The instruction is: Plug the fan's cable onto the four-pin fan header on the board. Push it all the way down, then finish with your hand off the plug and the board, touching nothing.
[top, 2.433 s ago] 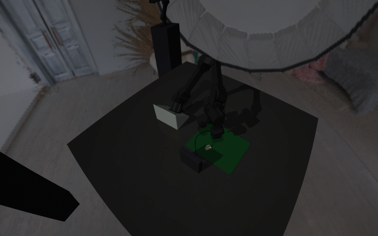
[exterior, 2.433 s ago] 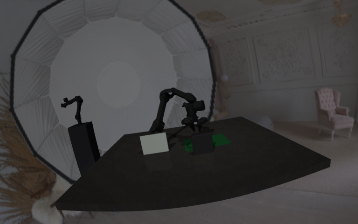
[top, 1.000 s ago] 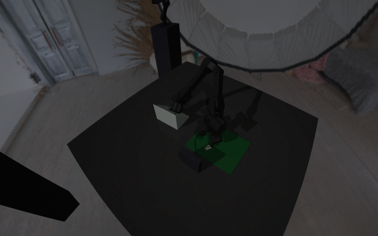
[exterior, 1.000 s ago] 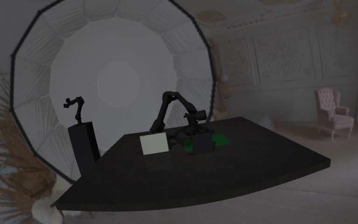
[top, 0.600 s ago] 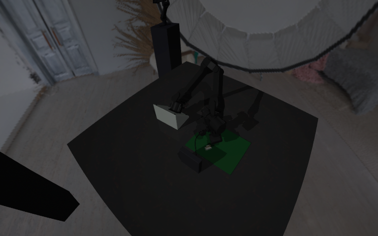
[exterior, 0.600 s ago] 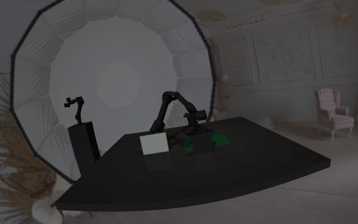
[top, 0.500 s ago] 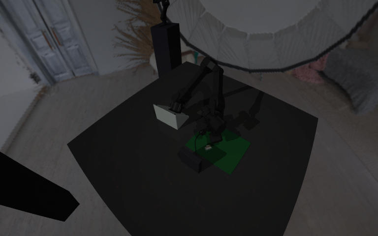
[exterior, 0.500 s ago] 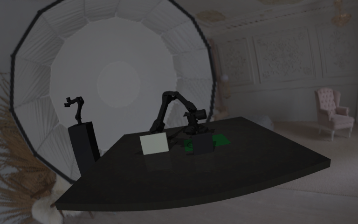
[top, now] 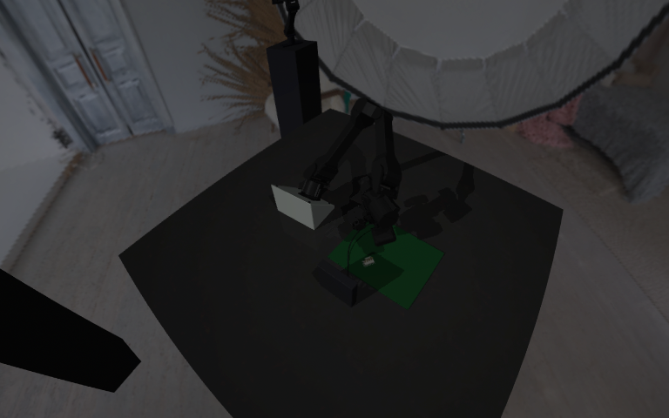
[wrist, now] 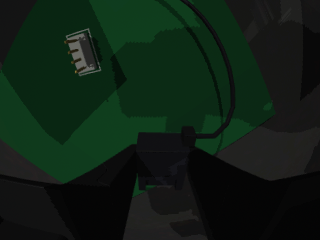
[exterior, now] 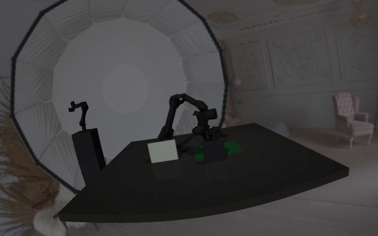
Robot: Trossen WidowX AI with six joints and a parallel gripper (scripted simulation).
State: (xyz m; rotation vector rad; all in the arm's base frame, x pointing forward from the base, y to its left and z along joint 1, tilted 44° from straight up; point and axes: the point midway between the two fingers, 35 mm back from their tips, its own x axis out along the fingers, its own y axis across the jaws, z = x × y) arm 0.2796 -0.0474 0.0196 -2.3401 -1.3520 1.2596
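Now: gripper tip 4 cm short of the green board, 3 cm to the left of it and 8 cm above it. Round my gripper tip: fan box: 3 cm behind, 22 cm to the right; then black plug: 1 cm ahead, 1 cm to the left.
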